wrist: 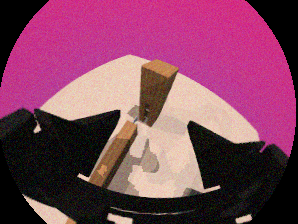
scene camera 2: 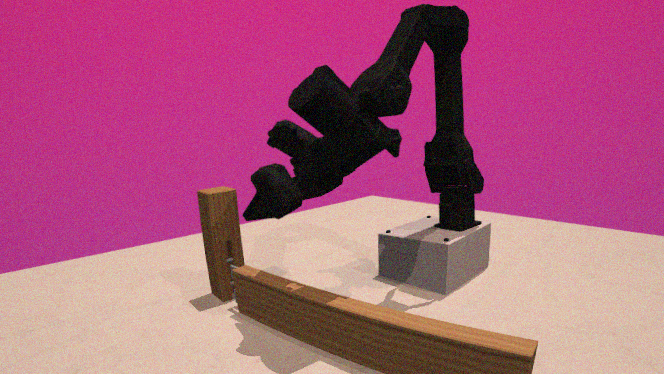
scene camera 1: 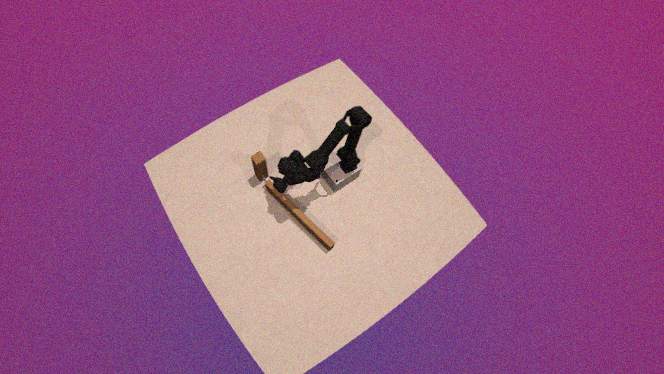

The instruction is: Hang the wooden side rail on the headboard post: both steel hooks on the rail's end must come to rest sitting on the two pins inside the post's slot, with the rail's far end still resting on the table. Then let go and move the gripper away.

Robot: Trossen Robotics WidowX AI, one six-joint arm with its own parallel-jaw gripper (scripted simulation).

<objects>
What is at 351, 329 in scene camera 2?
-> A wooden side rail.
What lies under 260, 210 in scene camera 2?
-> My gripper.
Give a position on a wooden headboard post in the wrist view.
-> At 157, 77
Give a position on a wooden headboard post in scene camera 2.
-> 218, 209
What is my gripper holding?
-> Nothing.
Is my gripper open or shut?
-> Open.
</objects>
